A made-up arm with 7 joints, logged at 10 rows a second.
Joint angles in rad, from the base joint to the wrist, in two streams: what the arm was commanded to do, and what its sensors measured. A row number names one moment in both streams.
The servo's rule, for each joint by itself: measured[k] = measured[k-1] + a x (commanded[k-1-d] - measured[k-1]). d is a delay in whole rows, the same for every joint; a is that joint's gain. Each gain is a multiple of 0.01, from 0.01 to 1. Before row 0 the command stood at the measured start. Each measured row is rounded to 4 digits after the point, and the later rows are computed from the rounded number. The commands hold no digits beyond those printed.
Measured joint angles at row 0: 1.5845 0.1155 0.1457 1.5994 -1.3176 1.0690 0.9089
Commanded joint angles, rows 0 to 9: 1.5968 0.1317 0.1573 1.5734 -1.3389 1.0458 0.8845; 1.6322 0.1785 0.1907 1.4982 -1.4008 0.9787 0.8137; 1.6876 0.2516 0.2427 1.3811 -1.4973 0.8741 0.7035; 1.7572 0.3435 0.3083 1.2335 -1.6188 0.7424 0.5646; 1.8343 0.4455 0.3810 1.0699 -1.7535 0.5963 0.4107; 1.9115 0.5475 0.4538 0.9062 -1.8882 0.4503 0.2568; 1.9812 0.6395 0.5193 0.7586 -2.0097 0.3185 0.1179; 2.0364 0.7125 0.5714 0.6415 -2.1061 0.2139 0.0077; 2.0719 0.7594 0.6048 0.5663 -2.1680 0.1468 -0.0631; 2.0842 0.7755 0.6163 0.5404 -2.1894 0.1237 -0.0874
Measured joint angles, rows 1 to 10: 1.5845 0.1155 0.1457 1.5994 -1.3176 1.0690 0.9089; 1.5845 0.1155 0.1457 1.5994 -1.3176 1.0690 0.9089; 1.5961 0.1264 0.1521 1.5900 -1.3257 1.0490 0.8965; 1.6300 0.1613 0.1733 1.5570 -1.3542 0.9885 0.8543; 1.6841 0.2218 0.2115 1.4937 -1.4086 0.8901 0.7774; 1.7528 0.3033 0.2647 1.4000 -1.4885 0.7631 0.6689; 1.8294 0.3986 0.3287 1.2812 -1.5892 0.6197 0.5372; 1.9066 0.4984 0.3975 1.1462 -1.7028 0.4740 0.3942; 1.9767 0.5929 0.4645 1.0067 -1.8194 0.3403 0.2533; 2.0328 0.6730 0.5233 0.8752 -1.9283 0.2316 0.1280
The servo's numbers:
d 2
a 0.94 0.67 0.55 0.36 0.38 0.86 0.51

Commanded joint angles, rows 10 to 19: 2.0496 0.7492 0.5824 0.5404 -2.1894 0.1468 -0.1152; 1.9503 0.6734 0.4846 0.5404 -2.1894 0.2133 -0.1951; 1.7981 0.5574 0.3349 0.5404 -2.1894 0.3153 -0.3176; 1.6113 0.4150 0.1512 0.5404 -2.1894 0.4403 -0.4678; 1.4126 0.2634 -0.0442 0.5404 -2.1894 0.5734 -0.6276; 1.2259 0.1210 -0.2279 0.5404 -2.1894 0.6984 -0.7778; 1.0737 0.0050 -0.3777 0.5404 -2.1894 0.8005 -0.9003; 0.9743 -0.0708 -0.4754 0.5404 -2.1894 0.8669 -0.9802; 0.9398 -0.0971 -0.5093 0.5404 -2.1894 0.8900 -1.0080; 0.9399 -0.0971 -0.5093 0.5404 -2.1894 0.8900 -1.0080
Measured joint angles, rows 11 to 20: 2.0696 0.7309 0.5681 0.7640 -2.0194 0.1587 0.0305; 2.0833 0.7608 0.5946 0.6835 -2.0840 0.1286 -0.0296; 2.0516 0.7530 0.5879 0.6320 -2.1241 0.1443 -0.0733; 1.9564 0.6997 0.5311 0.5990 -2.1489 0.2036 -0.1354; 1.8076 0.6044 0.4232 0.5779 -2.1643 0.2997 -0.2283; 1.6231 0.4775 0.2736 0.5644 -2.1738 0.4206 -0.3504; 1.4252 0.3341 0.0988 0.5558 -2.1797 0.5520 -0.4918; 1.2379 0.1913 -0.0809 0.5503 -2.1834 0.6779 -0.6377; 1.0836 0.0665 -0.2441 0.5467 -2.1857 0.7833 -0.7716; 0.9809 -0.0255 -0.3713 0.5444 -2.1871 0.8552 -0.8780
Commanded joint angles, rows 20 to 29: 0.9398 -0.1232 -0.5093 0.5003 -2.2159 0.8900 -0.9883; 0.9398 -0.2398 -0.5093 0.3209 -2.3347 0.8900 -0.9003; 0.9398 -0.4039 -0.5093 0.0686 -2.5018 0.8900 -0.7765; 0.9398 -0.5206 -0.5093 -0.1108 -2.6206 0.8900 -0.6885; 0.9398 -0.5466 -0.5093 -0.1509 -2.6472 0.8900 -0.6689; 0.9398 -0.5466 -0.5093 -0.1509 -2.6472 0.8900 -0.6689; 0.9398 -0.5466 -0.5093 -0.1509 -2.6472 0.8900 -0.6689; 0.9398 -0.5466 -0.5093 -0.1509 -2.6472 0.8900 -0.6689; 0.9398 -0.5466 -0.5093 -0.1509 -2.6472 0.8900 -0.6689; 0.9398 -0.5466 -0.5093 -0.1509 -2.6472 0.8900 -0.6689
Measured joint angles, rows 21 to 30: 0.9423 -0.0735 -0.4472 0.5430 -2.1880 0.8851 -0.9443; 0.9400 -0.0893 -0.4814 0.5421 -2.1885 0.8893 -0.9768; 0.9398 -0.1120 -0.4967 0.5271 -2.1989 0.8899 -0.9827; 0.9398 -0.1976 -0.5036 0.4529 -2.2505 0.8900 -0.9407; 0.9398 -0.3358 -0.5067 0.3146 -2.3460 0.8900 -0.8570; 0.9398 -0.4596 -0.5081 0.1615 -2.4503 0.8900 -0.7711; 0.9398 -0.5179 -0.5088 0.0490 -2.5251 0.8900 -0.7190; 0.9398 -0.5371 -0.5091 -0.0230 -2.5715 0.8900 -0.6934; 0.9398 -0.5435 -0.5092 -0.0690 -2.6003 0.8900 -0.6809; 0.9398 -0.5456 -0.5093 -0.0985 -2.6181 0.8900 -0.6748
